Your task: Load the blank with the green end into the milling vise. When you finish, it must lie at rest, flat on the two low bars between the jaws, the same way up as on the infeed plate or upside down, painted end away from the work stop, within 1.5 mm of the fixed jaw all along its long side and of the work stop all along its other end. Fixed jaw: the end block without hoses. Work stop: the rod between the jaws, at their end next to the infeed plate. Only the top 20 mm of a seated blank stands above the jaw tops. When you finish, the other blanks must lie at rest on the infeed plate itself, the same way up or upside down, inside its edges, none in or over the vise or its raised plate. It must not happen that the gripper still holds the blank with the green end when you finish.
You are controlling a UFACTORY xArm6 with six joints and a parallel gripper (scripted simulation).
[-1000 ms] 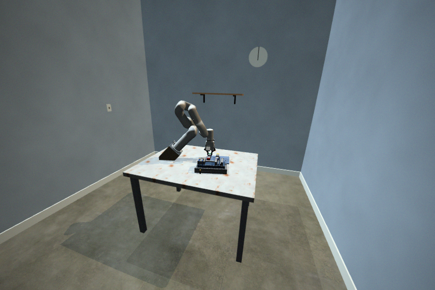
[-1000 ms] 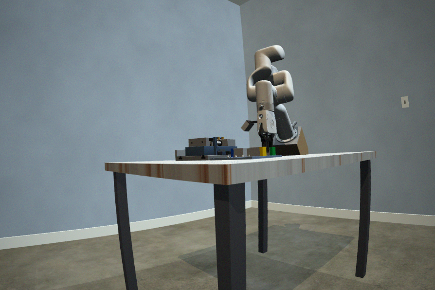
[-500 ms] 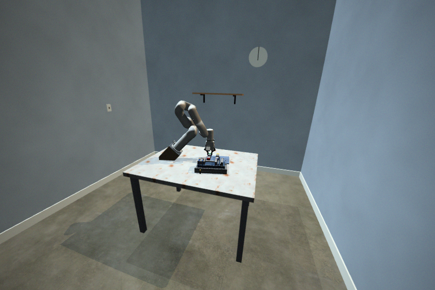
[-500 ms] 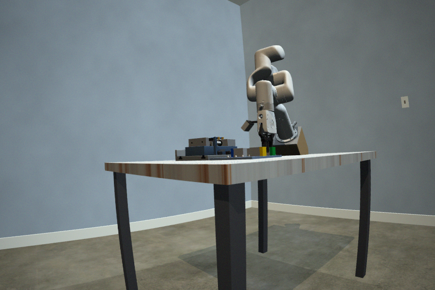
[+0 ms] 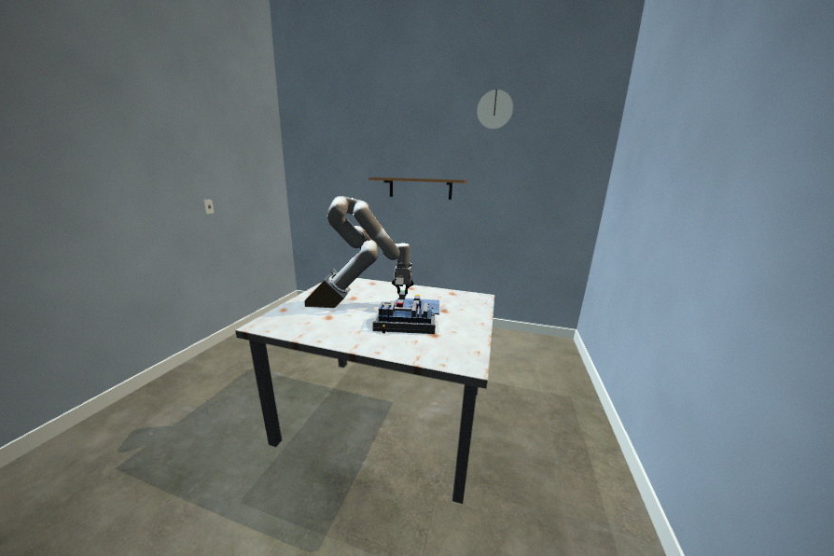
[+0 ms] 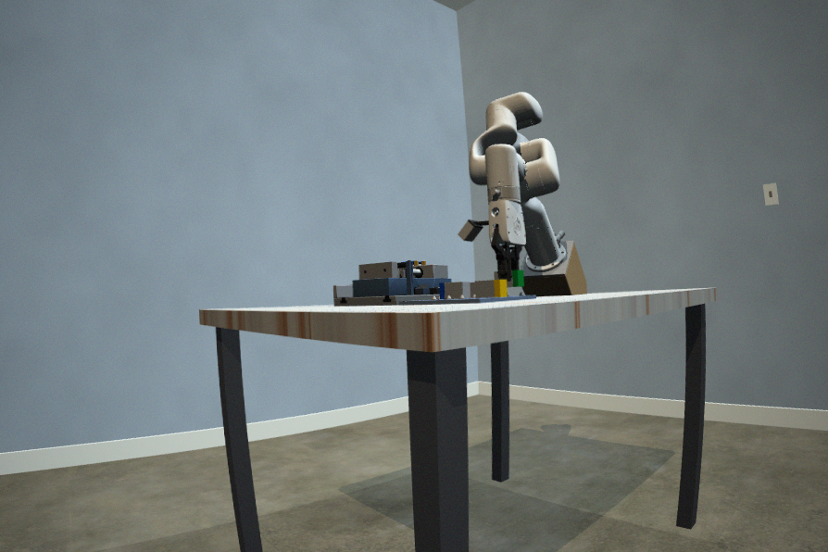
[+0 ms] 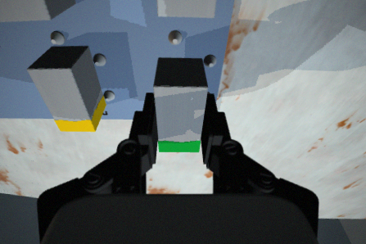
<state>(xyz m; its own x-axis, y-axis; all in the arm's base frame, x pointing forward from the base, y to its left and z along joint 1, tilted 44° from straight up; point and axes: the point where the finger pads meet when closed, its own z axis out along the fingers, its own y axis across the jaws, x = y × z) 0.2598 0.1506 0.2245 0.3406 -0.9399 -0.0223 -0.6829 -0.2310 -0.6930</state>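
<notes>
Now: the yellow-ended blank 80 mm ahead of my hand, 40 mm to the left of it and 40 mm below it. Also, from my hand: red-ended blank (80 mm to the right, 40 mm below, 40 mm ahead); blue infeed plate (100 mm ahead, 70 mm below); green-ended blank (20 mm below).
</notes>
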